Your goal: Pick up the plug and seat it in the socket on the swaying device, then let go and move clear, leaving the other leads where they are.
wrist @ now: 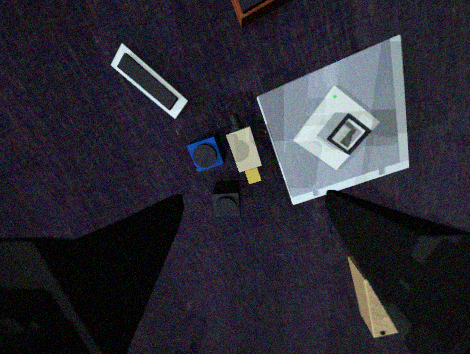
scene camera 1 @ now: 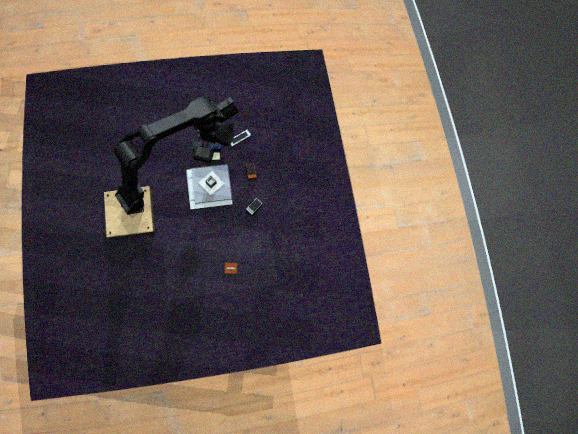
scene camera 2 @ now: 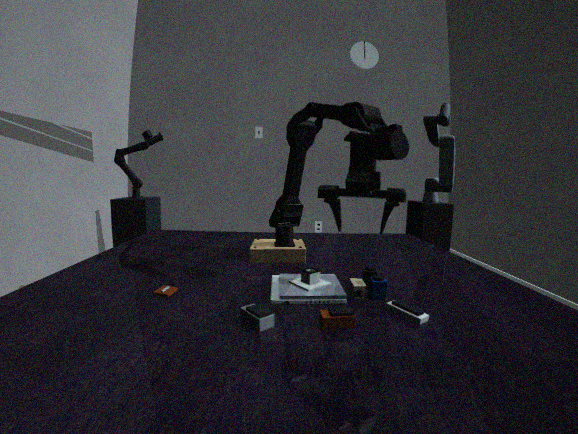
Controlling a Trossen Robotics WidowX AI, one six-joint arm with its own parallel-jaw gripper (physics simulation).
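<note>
The cream block with a yellow tip (scene camera 1: 216,156) (scene camera 2: 357,284) (wrist: 244,149), apparently the plug, lies beside the grey platform. A blue block (scene camera 1: 216,147) (scene camera 2: 378,290) (wrist: 204,155) and a black block (scene camera 2: 369,274) (wrist: 226,200), apparently other leads, lie close to it. The dark-rimmed socket (scene camera 1: 210,181) (scene camera 2: 310,277) (wrist: 339,144) stands on a white diamond-shaped plate (scene camera 1: 204,183) (scene camera 2: 310,287) (wrist: 312,137) over the platform. My gripper (scene camera 2: 361,232) (wrist: 253,198) is wide open and empty, pointing down, high above the blocks. In scene camera 1 its fingertips cannot be made out.
The grey platform (scene camera 1: 195,200) (scene camera 2: 337,292) (wrist: 275,110) is right of the plug in the wrist view. A white bar (scene camera 1: 240,137) (scene camera 2: 407,312) (wrist: 150,81), an orange-brown box (scene camera 1: 251,171) (scene camera 2: 337,320), a grey box (scene camera 1: 254,206) (scene camera 2: 258,317) and a flat orange piece (scene camera 1: 230,268) (scene camera 2: 166,290) lie around.
</note>
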